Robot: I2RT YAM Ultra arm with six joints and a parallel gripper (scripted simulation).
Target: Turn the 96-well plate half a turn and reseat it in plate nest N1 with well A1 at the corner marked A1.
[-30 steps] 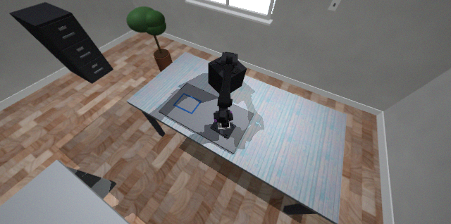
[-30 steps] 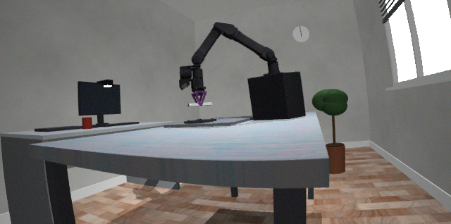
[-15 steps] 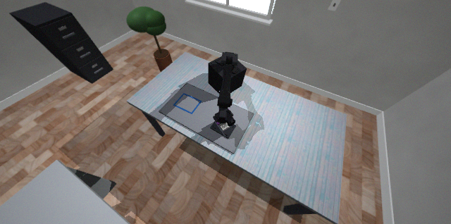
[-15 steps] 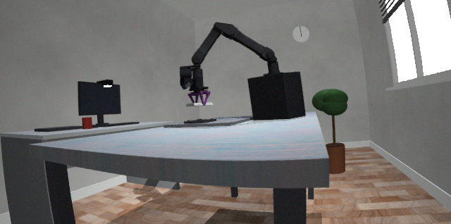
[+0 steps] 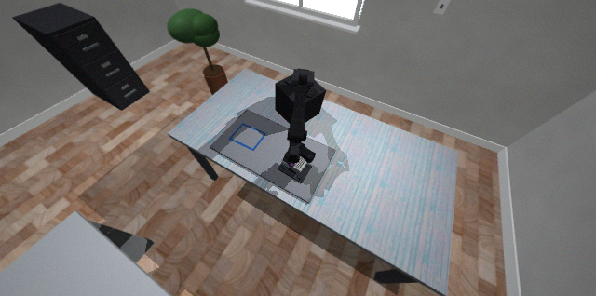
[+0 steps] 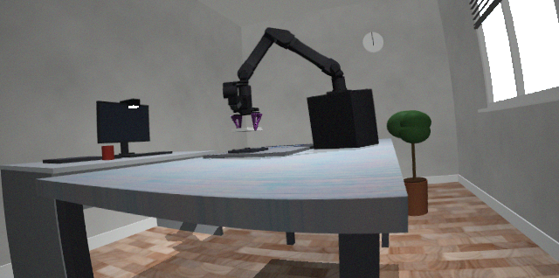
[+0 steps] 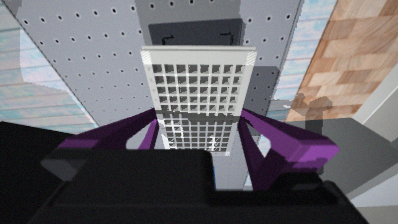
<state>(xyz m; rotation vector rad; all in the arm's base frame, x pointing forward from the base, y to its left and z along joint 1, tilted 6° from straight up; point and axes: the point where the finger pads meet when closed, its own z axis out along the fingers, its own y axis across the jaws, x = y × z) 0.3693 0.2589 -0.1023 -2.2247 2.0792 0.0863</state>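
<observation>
Now: the white 96-well plate right at my hand. From my hand the other things lie so: dark plate nest N1 (10 cm below).
</observation>
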